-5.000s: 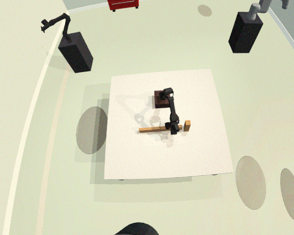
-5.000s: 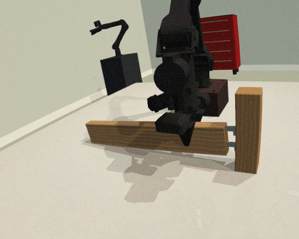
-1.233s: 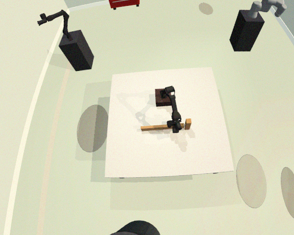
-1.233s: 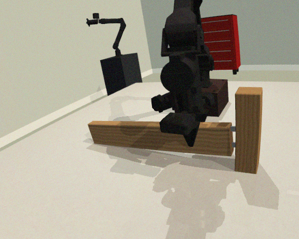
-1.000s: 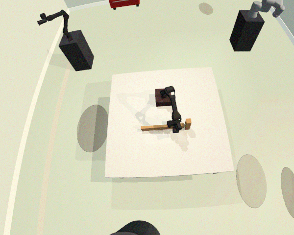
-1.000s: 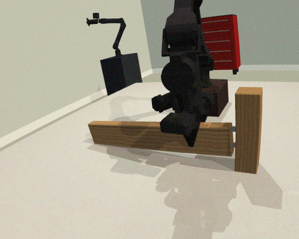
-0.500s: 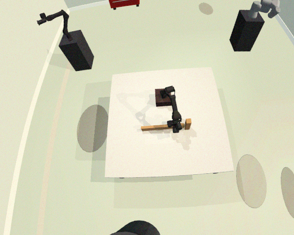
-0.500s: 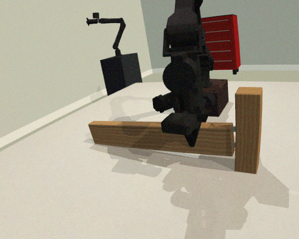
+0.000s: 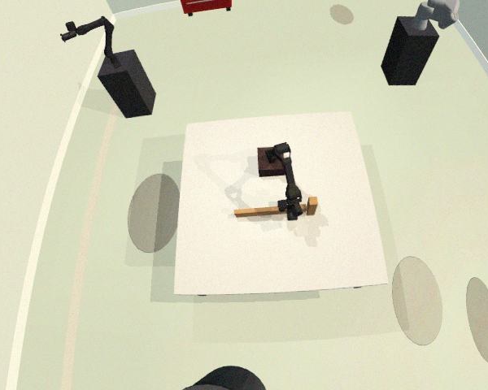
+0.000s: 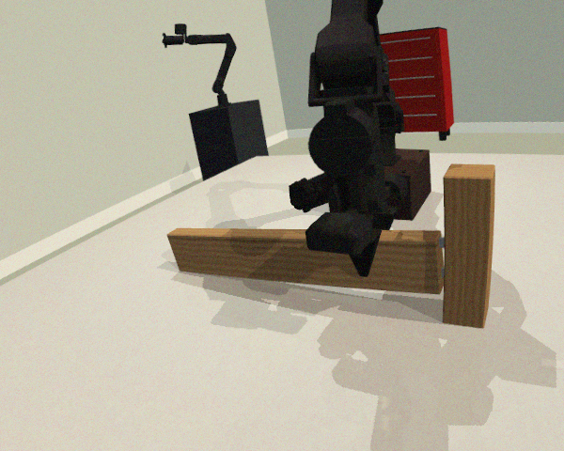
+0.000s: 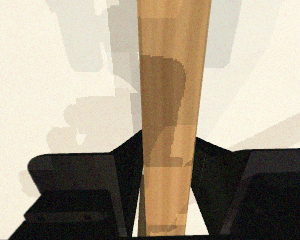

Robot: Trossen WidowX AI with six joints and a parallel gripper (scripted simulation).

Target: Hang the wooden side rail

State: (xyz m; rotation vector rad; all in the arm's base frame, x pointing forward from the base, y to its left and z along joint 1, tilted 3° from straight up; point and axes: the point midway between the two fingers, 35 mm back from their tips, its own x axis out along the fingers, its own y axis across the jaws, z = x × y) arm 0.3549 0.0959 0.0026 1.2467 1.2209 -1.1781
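Right now the headboard post is 120 mm to the left of my gripper tip and 40 mm above it.
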